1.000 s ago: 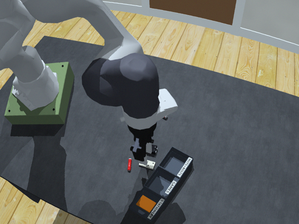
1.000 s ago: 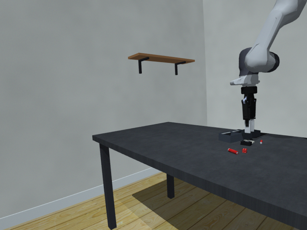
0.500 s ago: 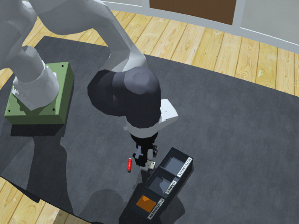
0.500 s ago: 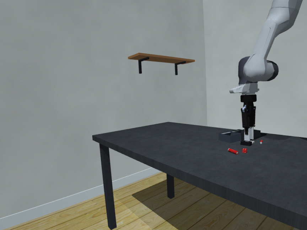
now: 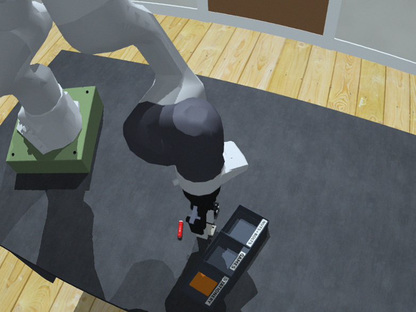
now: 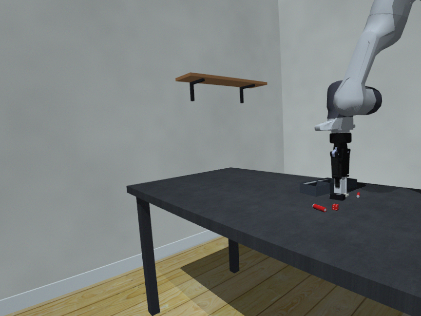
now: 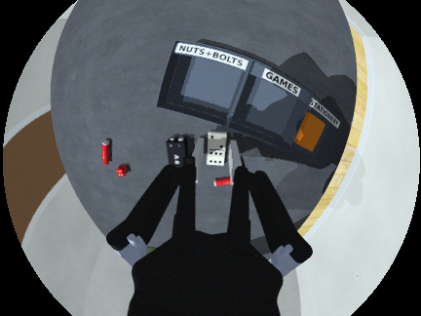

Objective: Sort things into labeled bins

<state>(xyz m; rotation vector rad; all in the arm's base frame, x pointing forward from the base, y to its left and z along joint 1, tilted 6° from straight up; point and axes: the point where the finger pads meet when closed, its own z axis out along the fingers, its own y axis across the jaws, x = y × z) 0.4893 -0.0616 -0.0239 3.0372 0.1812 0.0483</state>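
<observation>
The white domino is 30 mm below my hand. Also, from my hand: bin tray 80 mm ahead, 50 mm to the right, 20 mm below; black 9V battery 10 mm behind, 60 mm to the left, 30 mm below; orange block 60 mm ahead, 130 mm to the right, 20 mm below.
</observation>
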